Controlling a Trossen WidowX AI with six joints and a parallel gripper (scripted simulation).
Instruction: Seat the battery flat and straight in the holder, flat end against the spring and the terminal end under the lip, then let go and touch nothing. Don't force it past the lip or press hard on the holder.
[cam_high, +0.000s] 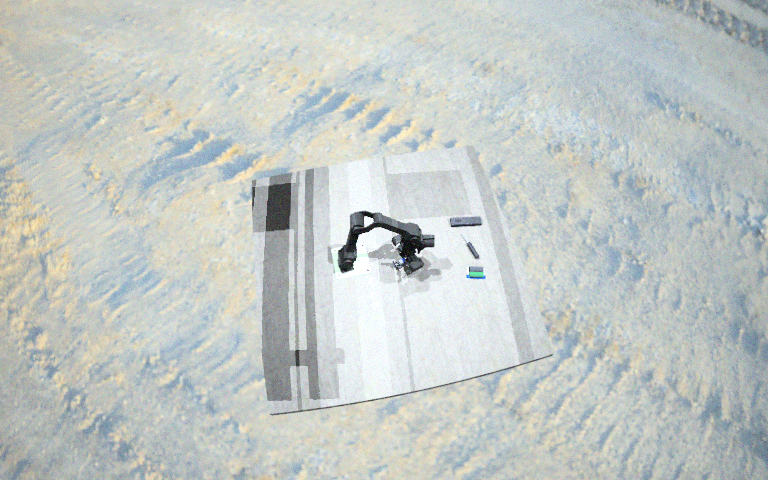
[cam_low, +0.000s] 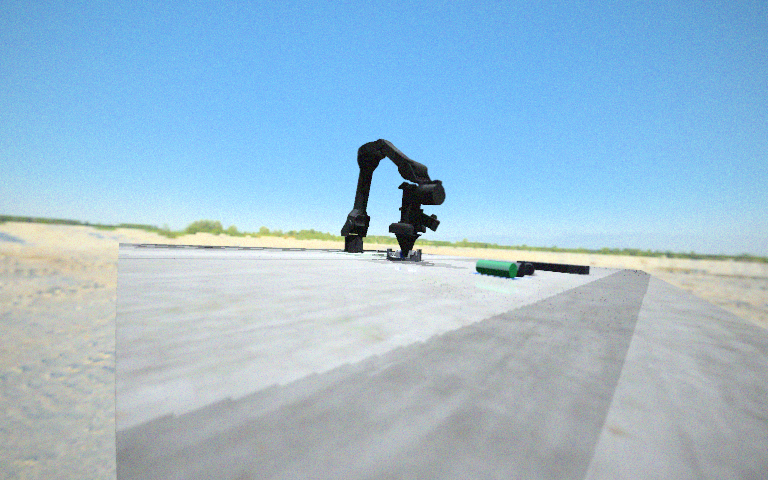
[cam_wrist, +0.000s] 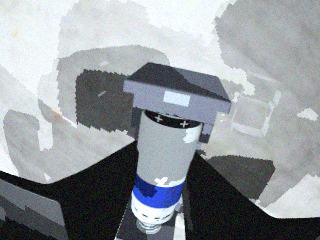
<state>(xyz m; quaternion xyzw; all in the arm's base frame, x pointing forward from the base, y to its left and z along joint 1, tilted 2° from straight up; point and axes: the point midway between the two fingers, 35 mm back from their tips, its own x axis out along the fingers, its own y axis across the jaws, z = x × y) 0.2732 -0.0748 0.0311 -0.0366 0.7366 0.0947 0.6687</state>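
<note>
Right now the battery is 10 mm above my gripper tip. From my gripper tip the other things lie so: dark bar: 370 mm ahead, 90 mm to the left.
</note>
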